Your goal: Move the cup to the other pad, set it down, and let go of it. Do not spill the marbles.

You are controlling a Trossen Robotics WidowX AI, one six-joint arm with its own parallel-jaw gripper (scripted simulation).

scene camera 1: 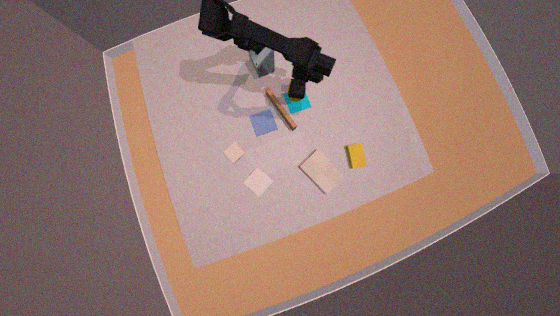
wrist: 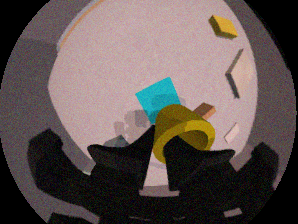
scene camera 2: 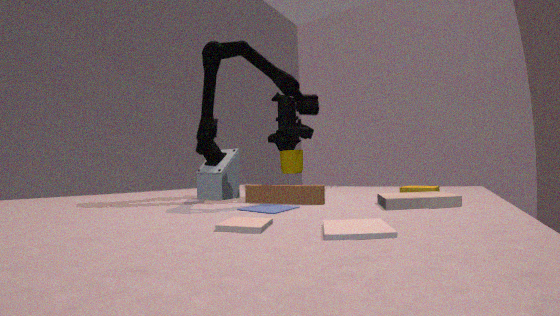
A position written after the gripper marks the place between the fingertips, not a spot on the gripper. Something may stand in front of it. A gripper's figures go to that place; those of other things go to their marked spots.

Labels:
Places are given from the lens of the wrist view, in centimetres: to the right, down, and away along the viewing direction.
gripper (wrist: 158, 127): 2, 2, 10
yellow cup (wrist: 175, 119): 3, 1, 6
beige slab (wrist: 239, 73): 33, -14, 10
cyan pad (wrist: 154, 98): 2, -4, 19
The marked spots on the yellow cup and the beige slab are 34 cm apart.

